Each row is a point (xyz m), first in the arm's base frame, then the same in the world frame.
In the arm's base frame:
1: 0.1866 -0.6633 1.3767
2: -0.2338 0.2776 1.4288
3: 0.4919 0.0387 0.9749
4: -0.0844 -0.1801 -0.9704
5: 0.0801 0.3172 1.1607
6: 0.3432 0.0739 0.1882
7: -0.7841 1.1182 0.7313
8: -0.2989 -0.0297 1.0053
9: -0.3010 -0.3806 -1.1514
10: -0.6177 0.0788 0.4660
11: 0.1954 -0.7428 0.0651
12: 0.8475 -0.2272 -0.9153
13: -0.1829 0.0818 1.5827
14: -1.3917 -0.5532 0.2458
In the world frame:
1: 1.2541 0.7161 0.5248
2: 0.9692 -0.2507 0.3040
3: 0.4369 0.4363 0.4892
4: -0.2728 1.1207 -1.2974
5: 0.6130 -0.0415 0.3398
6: 0.0310 0.6495 -0.1681
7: 0.3691 -0.9007 -0.5406
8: 0.9327 0.1352 -0.0534
9: -0.1436 1.2594 -1.5871
10: 0.7254 0.1184 -0.6542
11: 0.5159 1.2956 -0.3950
12: -0.7286 1.5436 -0.5996
13: 1.1467 -0.1297 0.4399
14: 1.3916 0.3795 -1.3857

